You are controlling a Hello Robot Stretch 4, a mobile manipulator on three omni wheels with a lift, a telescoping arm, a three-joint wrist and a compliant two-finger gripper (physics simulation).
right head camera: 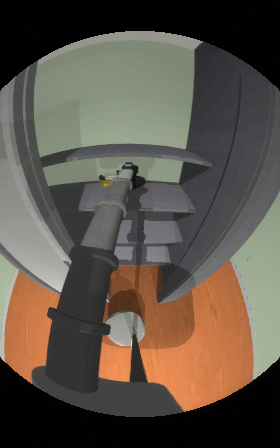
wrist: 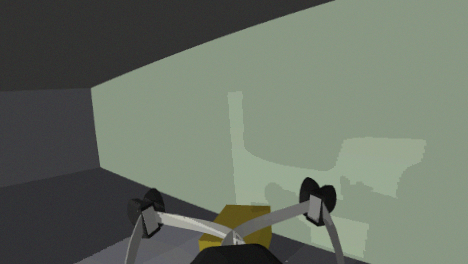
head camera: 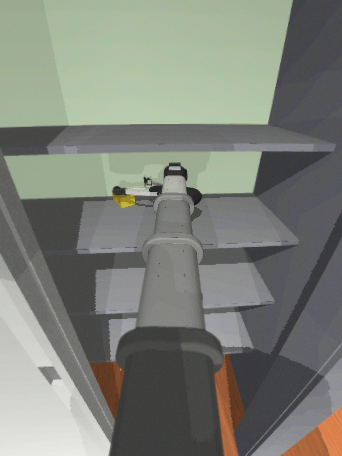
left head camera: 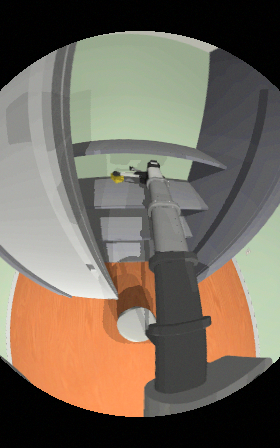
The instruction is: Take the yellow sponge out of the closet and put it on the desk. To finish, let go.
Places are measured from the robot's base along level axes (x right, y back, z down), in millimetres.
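Pixels of known places: gripper, fingertip midpoint: point(right head camera: 107, 174) point(wrist: 232, 199) point(head camera: 129, 185) point(left head camera: 120, 169); robot's base, link origin: point(right head camera: 125, 327) point(left head camera: 135, 323).
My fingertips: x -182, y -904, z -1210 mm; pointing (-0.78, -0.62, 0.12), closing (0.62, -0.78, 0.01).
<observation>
For each thing: its top centre in the pictures, then the offset to it from my fingertips. "spot": a spot on its surface instead. Level surfaces: height alone.
- yellow sponge, top centre: point(wrist: 238, 221) point(head camera: 122, 192) point(left head camera: 116, 174) point(right head camera: 104, 178) dx -40, dy -38, dz +49 mm
- closet shelf, surface height: dz +94 mm
- closet's dark right side panel, surface spot: point(head camera: 310, 175) spot: dx +593, dy +177, dz -109 mm
The yellow sponge point(head camera: 125, 201) point(left head camera: 117, 179) point(right head camera: 105, 183) point(wrist: 250, 216) is on the closet shelf point(head camera: 225, 222) below the top one, near its back left. My gripper point(head camera: 133, 186) point(left head camera: 124, 171) point(wrist: 232, 199) is open, its fingers spread wide and pointing left inside the closet. In the wrist view the sponge shows low between the two fingers, partly hidden by one finger and the gripper body. In the head view one fingertip overlaps the sponge's upper left part; I cannot tell whether they touch. The desk does not show in these views.
The top shelf point(head camera: 190, 137) spans the closet above my gripper. The closet's dark right side panel point(head camera: 310, 175) and a pale door point(left head camera: 35, 210) at the left flank my extended arm. Lower shelves lie beneath it. A round whitish thing point(left head camera: 134, 326) point(right head camera: 125, 330) is low over the wood floor.
</observation>
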